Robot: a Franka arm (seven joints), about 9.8 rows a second.
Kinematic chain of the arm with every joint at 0, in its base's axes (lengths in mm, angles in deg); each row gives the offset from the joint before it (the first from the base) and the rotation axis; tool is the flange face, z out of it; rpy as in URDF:
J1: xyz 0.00 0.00 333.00 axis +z
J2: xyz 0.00 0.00 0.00 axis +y
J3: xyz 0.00 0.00 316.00 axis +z
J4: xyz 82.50 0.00 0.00 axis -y
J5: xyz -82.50 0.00 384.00 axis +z
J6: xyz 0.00 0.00 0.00 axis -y
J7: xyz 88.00 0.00 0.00 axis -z
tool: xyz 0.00 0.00 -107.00 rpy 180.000 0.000 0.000
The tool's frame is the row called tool.
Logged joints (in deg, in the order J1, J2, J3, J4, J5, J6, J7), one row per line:
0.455, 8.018, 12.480, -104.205, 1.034, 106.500, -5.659
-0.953, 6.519, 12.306, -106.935, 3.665, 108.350, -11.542
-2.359, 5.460, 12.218, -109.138, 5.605, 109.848, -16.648
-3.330, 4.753, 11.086, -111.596, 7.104, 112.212, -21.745
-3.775, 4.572, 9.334, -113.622, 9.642, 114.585, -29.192
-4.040, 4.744, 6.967, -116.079, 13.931, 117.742, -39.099
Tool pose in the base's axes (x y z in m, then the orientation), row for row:
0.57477, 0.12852, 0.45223, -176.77, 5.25, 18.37
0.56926, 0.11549, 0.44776, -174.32, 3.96, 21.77
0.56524, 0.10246, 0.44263, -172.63, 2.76, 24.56
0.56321, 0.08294, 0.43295, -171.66, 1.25, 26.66
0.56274, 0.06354, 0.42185, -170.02, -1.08, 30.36
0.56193, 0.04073, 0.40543, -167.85, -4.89, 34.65
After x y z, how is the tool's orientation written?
As angles about the fixed x, y, z axes (roll, pitch, yaw), in degrees.
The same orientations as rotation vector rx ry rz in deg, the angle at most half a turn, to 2 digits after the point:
-175.19, -28.10, 8.83
-171.92, -32.75, 7.58
-169.36, -36.59, 6.45
-167.50, -39.55, 4.72
-164.10, -44.67, 2.34
-159.15, -50.44, -1.51

